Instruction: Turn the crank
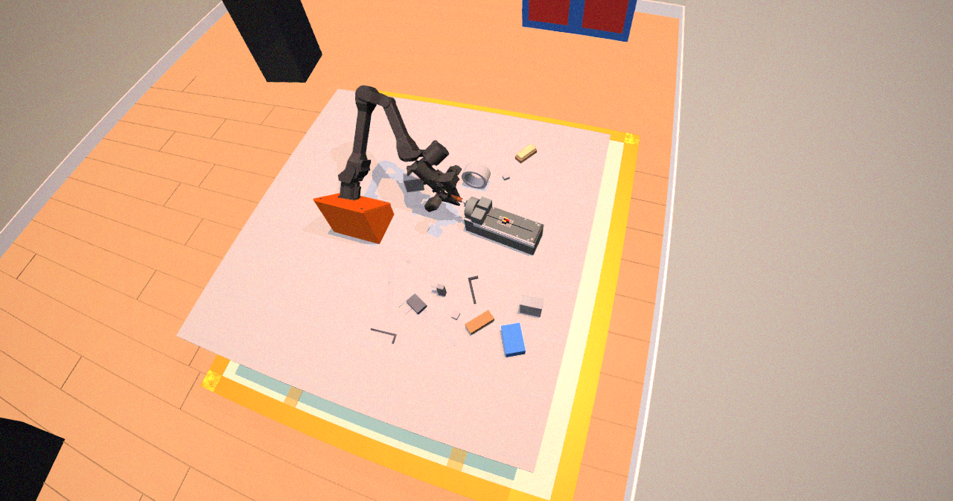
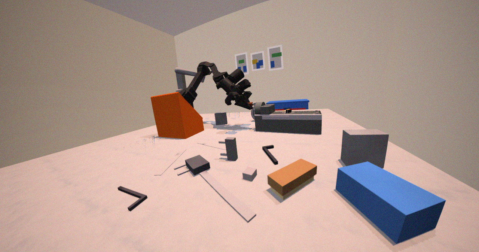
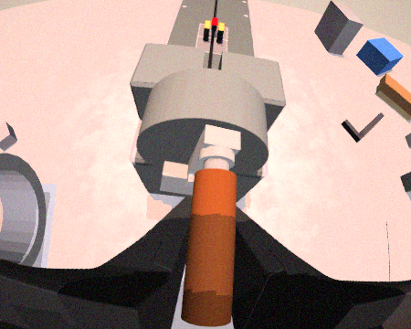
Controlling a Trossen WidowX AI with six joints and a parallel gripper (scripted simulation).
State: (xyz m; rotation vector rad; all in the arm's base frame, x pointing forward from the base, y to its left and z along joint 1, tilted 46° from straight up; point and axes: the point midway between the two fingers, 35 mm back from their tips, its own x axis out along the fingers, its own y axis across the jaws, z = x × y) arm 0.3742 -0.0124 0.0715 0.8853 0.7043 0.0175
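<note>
The crank handle lies 20 mm behind my gripper tip and 20 mm above it. Also, from my gripper tip: red pointer (170 mm ahead, 40 mm to the right, 10 mm below); blue block (240 mm ahead, 430 mm to the right, 80 mm below).
</note>
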